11 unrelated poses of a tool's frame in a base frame.
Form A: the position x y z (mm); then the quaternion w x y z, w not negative.
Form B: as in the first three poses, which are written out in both.
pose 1, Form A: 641.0, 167.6, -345.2, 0.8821, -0.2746, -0.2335, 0.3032
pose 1, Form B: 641.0, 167.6, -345.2, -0.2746, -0.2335, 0.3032, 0.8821
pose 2, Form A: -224.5, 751.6, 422.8, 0.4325, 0.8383, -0.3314, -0.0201
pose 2, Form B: -224.5, 751.6, 422.8, 0.8383, -0.3314, -0.0201, 0.4325
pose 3, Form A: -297.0, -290.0, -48.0, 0.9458, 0.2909, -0.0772, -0.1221
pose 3, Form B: -297.0, -290.0, -48.0, 0.2909, -0.0772, -0.1221, 0.9458
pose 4, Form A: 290.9, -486.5, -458.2, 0.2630, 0.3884, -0.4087, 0.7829
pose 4, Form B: 290.9, -486.5, -458.2, 0.3884, -0.4087, 0.7829, 0.2630
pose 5, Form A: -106.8, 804.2, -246.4, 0.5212, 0.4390, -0.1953, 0.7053
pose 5, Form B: -106.8, 804.2, -246.4, 0.4390, -0.1953, 0.7053, 0.5212
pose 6, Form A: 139.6, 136.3, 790.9, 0.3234, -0.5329, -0.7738, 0.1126
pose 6, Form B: 139.6, 136.3, 790.9, -0.5329, -0.7738, 0.1126, 0.3234
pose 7, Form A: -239.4, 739.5, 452.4, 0.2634, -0.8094, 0.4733, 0.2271
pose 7, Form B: -239.4, 739.5, 452.4, -0.8094, 0.4733, 0.2271, 0.2634
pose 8, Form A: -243.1, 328.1, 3.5, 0.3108, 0.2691, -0.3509, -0.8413
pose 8, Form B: -243.1, 328.1, 3.5, 0.2691, -0.3509, -0.8413, 0.3108
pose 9, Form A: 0.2, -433.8, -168.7, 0.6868, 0.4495, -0.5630, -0.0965
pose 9, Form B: 0.2, -433.8, -168.7, 0.4495, -0.5630, -0.0965, 0.6868
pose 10, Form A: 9.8, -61.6, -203.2, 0.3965, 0.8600, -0.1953, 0.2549
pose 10, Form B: 9.8, -61.6, -203.2, 0.8600, -0.1953, 0.2549, 0.3965
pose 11, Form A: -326.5, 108.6, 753.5, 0.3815, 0.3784, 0.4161, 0.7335
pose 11, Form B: -326.5, 108.6, 753.5, 0.3784, 0.4161, 0.7335, 0.3815
